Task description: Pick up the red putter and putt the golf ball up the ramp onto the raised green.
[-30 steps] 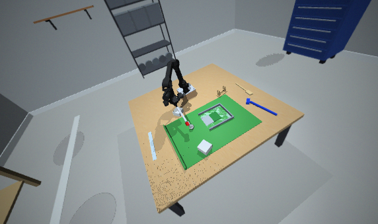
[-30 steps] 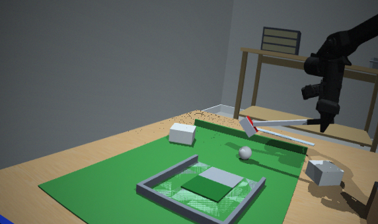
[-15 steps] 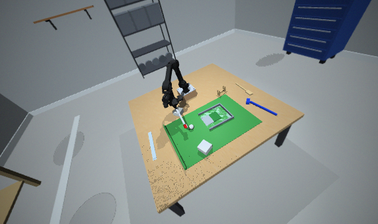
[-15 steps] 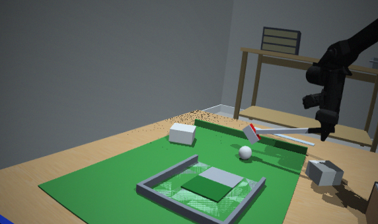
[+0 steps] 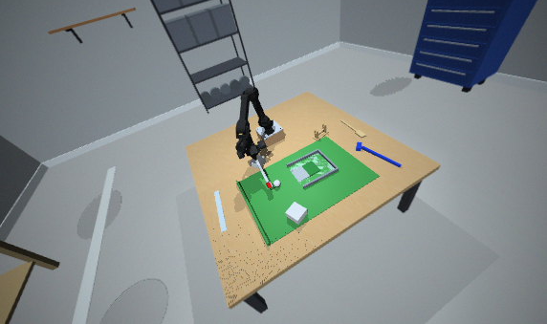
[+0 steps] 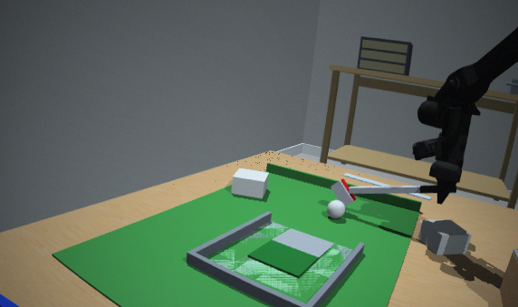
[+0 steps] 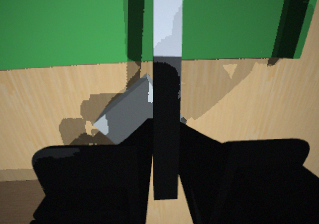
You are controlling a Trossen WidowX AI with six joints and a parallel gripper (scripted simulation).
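Right now my gripper tip is 12 cm short of the red putter and 2 cm to the left of it. The rest, counted from my gripper tip: white golf ball: 23 cm ahead, 1 cm to the left, 7 cm below; then green mat: 30 cm ahead, 16 cm to the left, 9 cm below; then green rail: 26 cm ahead, 20 cm to the right, 7 cm below.
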